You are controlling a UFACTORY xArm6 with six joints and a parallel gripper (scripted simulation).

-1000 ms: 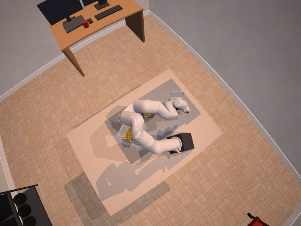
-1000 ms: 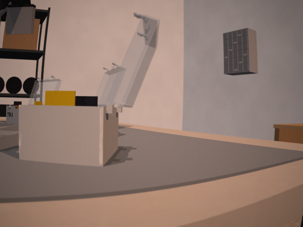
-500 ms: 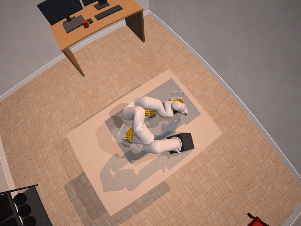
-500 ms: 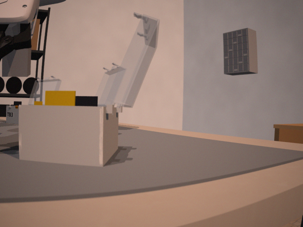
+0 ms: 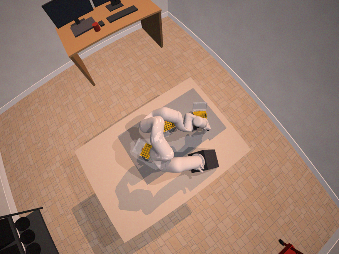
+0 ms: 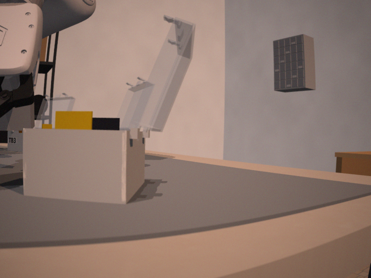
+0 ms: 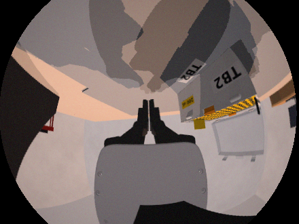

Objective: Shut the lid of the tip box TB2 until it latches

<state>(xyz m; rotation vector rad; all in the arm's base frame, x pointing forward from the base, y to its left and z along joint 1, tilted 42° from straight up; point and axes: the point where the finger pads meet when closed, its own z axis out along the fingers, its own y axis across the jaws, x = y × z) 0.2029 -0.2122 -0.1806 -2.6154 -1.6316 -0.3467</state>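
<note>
Now: hand 170 mm short of the clear lid, 40 mm to the left of it and 60 mm below it. Round my hand: box marked TB3: 140 mm ahead, 550 mm to the left, 20 mm above; then label tape: 70 mm ahead, 30 mm to the left, 40 mm below.
</note>
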